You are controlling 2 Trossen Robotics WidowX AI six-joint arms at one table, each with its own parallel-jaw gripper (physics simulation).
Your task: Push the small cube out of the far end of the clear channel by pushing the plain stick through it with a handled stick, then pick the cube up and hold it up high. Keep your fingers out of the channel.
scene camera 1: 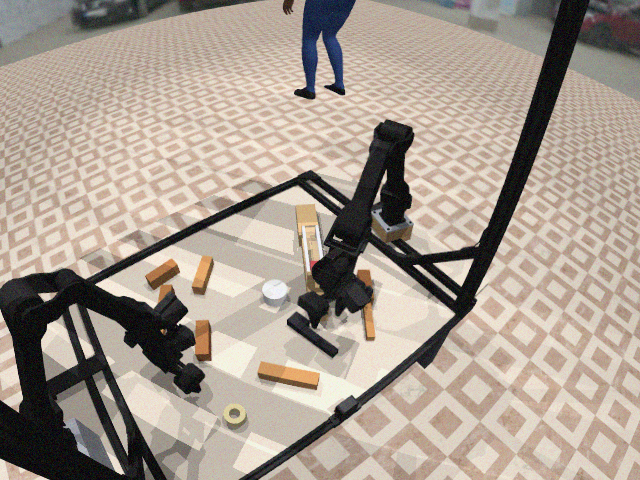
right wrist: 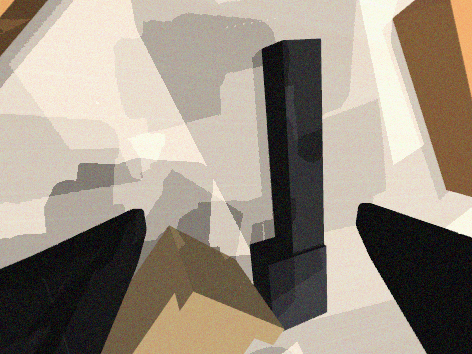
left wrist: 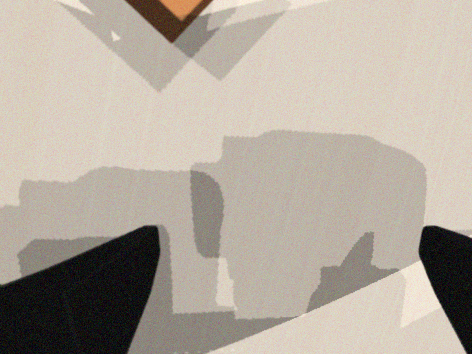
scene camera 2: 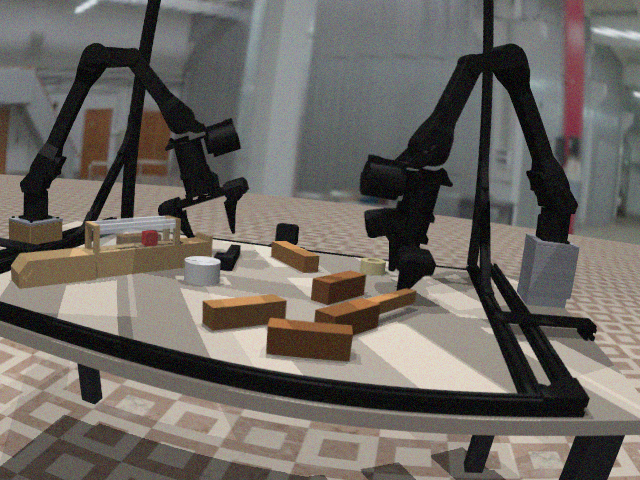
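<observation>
The clear channel on its wooden base lies at the back of the table; the base's near end shows in the right wrist view. The small red cube sits inside it, with the plain stick beside it in the channel. The black handled stick lies flat on the table just past the channel's near end. My right gripper is open and empty, hanging over the stick's handle end. My left gripper is open and empty, low over bare table.
A white cylinder stands left of the channel. Several wooden blocks lie scattered about. A tape ring lies near the front edge. A black frame borders the table.
</observation>
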